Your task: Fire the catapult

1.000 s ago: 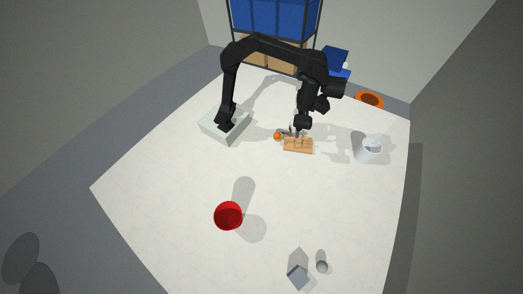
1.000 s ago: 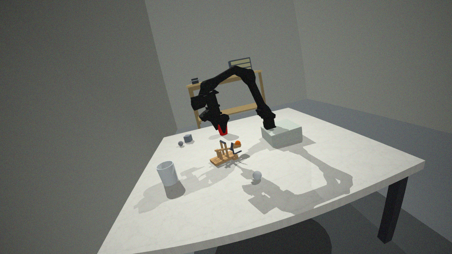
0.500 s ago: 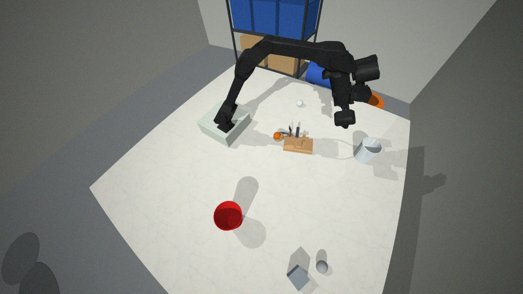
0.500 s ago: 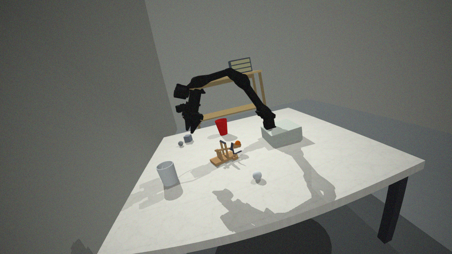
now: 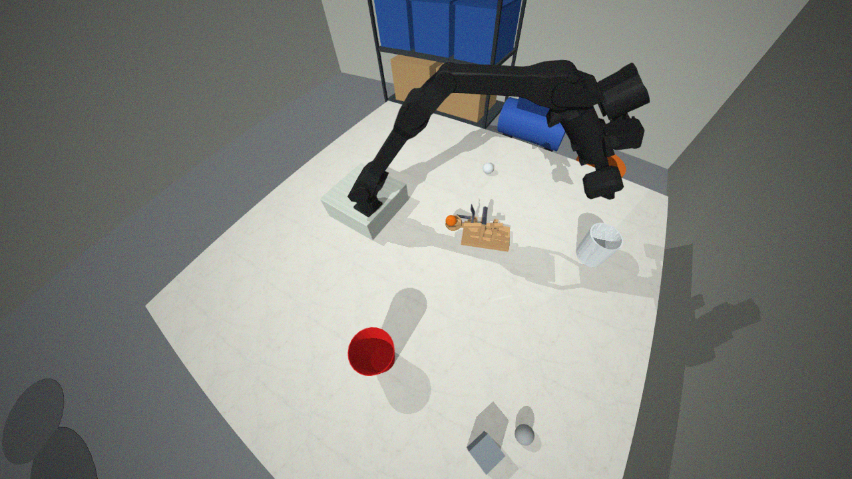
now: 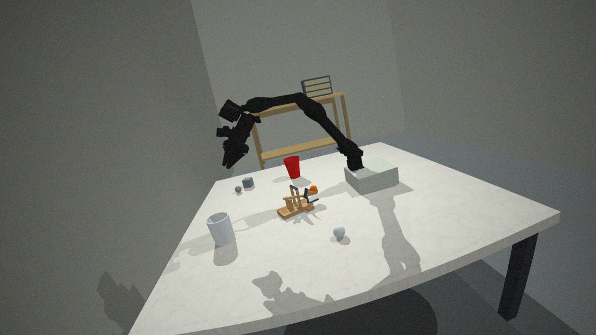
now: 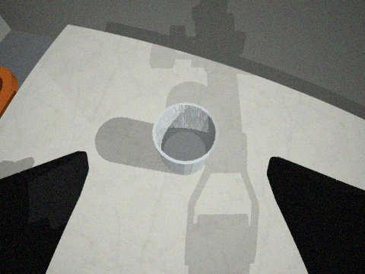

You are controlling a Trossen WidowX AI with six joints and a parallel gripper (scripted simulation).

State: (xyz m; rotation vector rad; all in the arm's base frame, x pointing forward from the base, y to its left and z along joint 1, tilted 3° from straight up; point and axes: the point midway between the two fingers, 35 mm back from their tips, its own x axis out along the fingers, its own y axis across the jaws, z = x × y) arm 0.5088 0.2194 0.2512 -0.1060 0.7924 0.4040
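Right now my gripper tip is 28 cm past the dark lever, 8 cm to the left of it and 22 cm above it. Also, from my gripper tip: white mug (8 cm ahead, 3 cm to the left, 25 cm below); then orange ball (31 cm behind, 13 cm to the right, 21 cm below); then catapult (25 cm behind, 10 cm to the right, 22 cm below).
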